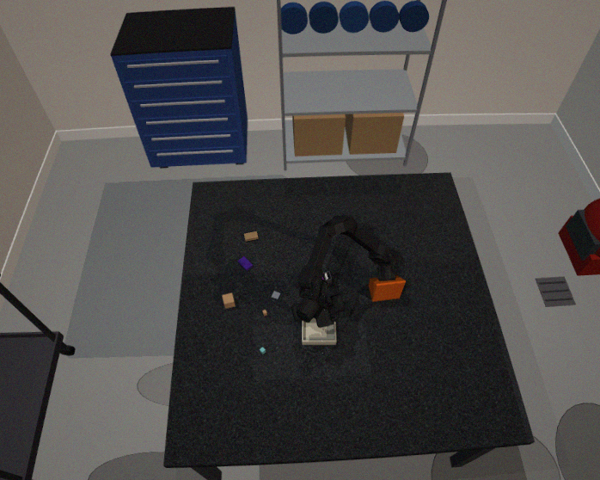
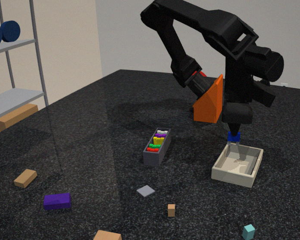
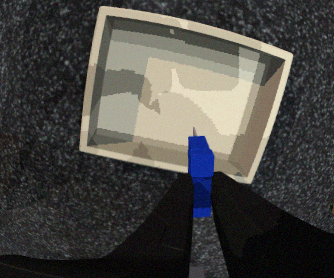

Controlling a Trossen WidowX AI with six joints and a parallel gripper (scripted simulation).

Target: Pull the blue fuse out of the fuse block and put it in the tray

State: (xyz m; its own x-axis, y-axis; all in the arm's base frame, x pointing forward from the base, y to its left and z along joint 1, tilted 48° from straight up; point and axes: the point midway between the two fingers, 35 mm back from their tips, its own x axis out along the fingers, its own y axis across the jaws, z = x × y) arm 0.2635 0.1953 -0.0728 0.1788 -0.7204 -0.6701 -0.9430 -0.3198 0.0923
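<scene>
The cream tray is 10 mm behind my gripper tip, 20 mm to the left of it and 90 mm below it. Round my gripper tip: grey tile: 170 mm ahead, 140 mm to the right, 90 mm below; then tan block: 210 mm ahead, 50 mm to the right, 80 mm below; then blue fuse: 10 mm below.
</scene>
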